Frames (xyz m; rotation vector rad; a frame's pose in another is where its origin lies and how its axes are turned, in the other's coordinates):
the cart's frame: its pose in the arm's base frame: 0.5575 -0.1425 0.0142 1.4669 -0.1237 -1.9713
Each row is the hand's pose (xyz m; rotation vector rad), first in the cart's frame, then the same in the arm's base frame.
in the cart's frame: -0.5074 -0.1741 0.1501 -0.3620 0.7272 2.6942
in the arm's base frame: 0.4204 0.2294 0.4056 0.4148 -0.7528 0.6942
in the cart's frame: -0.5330 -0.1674 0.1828 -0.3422 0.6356 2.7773
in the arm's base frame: 0.3984 0.2286 0.4414 0.3312 -0.8073 0.7081
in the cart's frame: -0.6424 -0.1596 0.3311 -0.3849 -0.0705 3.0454
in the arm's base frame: 0.2872 0.2385 0.5883 -0.1828 -1.0010 0.6057
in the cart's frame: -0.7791 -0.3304 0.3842 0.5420 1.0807 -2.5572
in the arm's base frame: 0.1832 0.4305 0.6429 -1.0607 -1.0594 0.4326
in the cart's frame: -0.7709 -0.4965 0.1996 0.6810 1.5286 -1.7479
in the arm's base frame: 0.2696 0.6103 0.4948 -1.8396 -0.8699 0.3556
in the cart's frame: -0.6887 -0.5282 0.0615 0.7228 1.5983 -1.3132
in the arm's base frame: 0.3649 0.6309 0.3632 -2.2182 -0.6958 0.3700
